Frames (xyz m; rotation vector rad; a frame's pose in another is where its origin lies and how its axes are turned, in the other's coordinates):
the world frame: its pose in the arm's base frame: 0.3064 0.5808 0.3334 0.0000 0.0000 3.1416
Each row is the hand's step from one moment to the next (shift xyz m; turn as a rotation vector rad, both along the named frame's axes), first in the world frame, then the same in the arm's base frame.
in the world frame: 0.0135 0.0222 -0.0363 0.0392 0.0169 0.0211
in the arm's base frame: -0.0135 -0.0222 -0.0363 -0.0392 -0.0169 0.0211
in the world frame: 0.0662 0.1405 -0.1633 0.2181 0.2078 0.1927
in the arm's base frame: -0.0662 -0.1405 -0.1633 -0.2181 -0.2078 0.1927
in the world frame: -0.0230 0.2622 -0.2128 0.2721 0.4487 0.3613
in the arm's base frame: 0.0230 -0.2622 -0.2128 -0.2721 -0.4487 0.3613
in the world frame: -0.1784 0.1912 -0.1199 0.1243 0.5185 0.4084
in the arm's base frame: 0.1784 -0.1912 -0.1199 -0.1243 -0.5185 0.4084
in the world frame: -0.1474 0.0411 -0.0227 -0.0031 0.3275 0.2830
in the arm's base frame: 0.1474 -0.0411 -0.0227 0.0031 -0.3275 0.2830
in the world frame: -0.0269 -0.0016 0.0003 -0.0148 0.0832 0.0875
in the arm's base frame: 0.0269 0.0016 0.0003 0.0148 -0.0832 0.0875
